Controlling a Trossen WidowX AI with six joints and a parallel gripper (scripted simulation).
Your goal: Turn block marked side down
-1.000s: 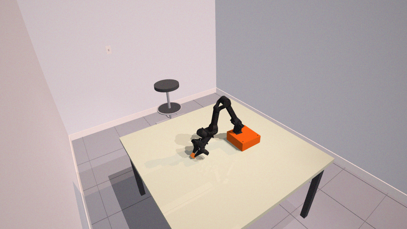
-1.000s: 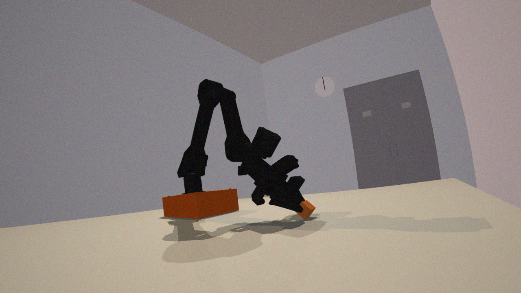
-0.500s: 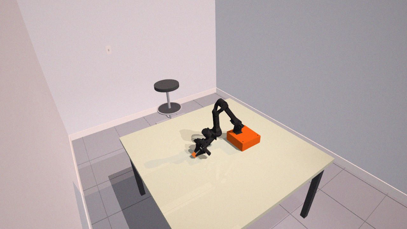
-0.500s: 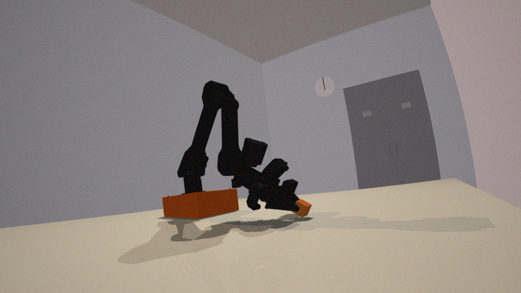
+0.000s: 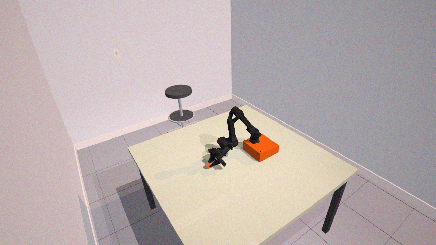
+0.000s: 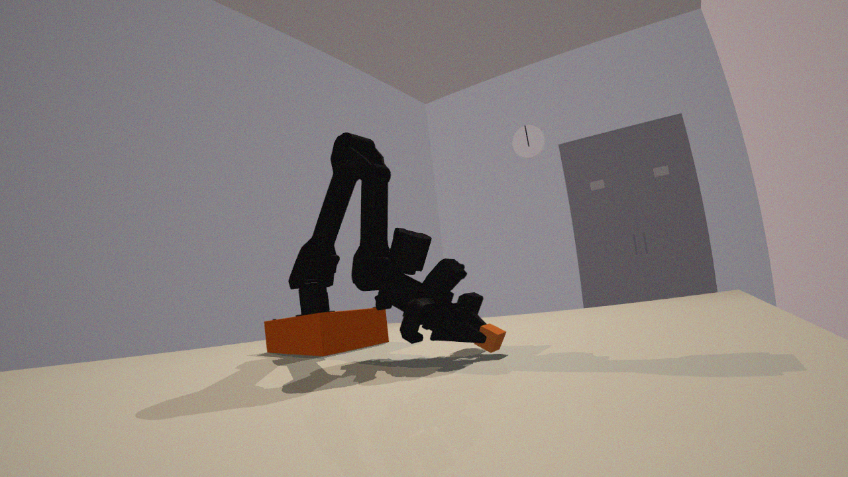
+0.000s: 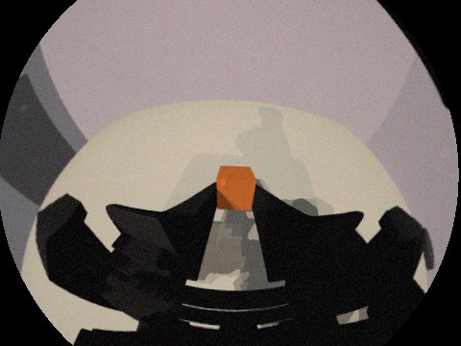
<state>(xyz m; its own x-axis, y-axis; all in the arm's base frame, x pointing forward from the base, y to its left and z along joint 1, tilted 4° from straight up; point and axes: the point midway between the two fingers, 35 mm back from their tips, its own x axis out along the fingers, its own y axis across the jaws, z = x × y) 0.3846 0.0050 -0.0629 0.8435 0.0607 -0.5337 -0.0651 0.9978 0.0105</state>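
Right now my gripper tip is 1 cm above the orange block.
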